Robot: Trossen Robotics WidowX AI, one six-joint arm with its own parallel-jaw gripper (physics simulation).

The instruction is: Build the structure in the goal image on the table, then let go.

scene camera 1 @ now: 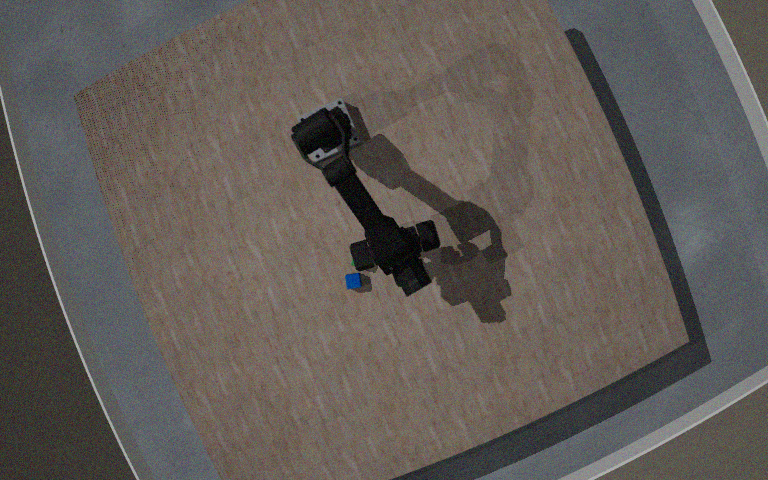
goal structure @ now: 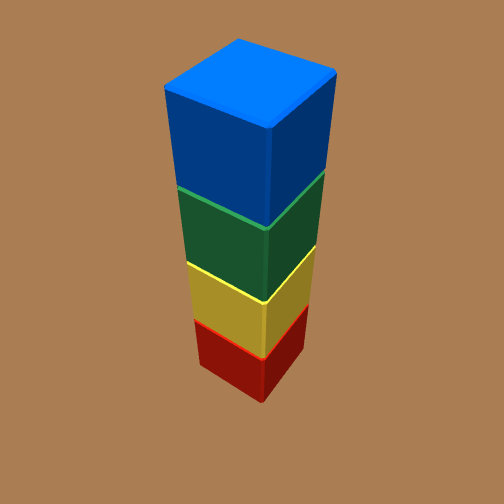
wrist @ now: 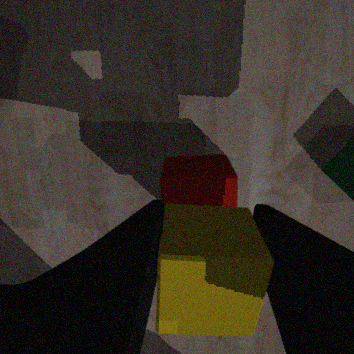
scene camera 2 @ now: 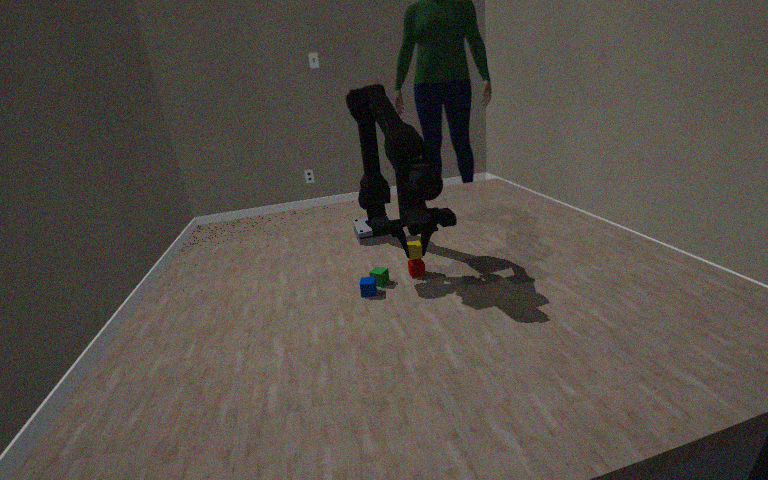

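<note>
My gripper (scene camera 2: 415, 253) (wrist: 208, 213) is shut on a yellow cube (scene camera 2: 414, 249) (wrist: 212, 270), one finger on each side. The yellow cube is right above a red cube (scene camera 2: 416, 268) (wrist: 197, 180), which rests on the table; I cannot tell whether the two touch. A green cube (scene camera 2: 379, 276) (wrist: 345, 167) rests on the table, left of the red cube in scene camera 2 and at the right edge of the wrist view. A blue cube (scene camera 1: 353, 281) (scene camera 2: 368, 286) stands close to the green one. In scene camera 1 the arm hides the yellow and red cubes and most of the green one.
The arm's base (scene camera 1: 323, 135) (scene camera 2: 363, 228) stands on the wood-grained table (scene camera 1: 271, 350) (scene camera 2: 317, 384). The arm's shadow falls beside the cubes. A person in a green top (scene camera 2: 442, 42) stands behind the table near the walls.
</note>
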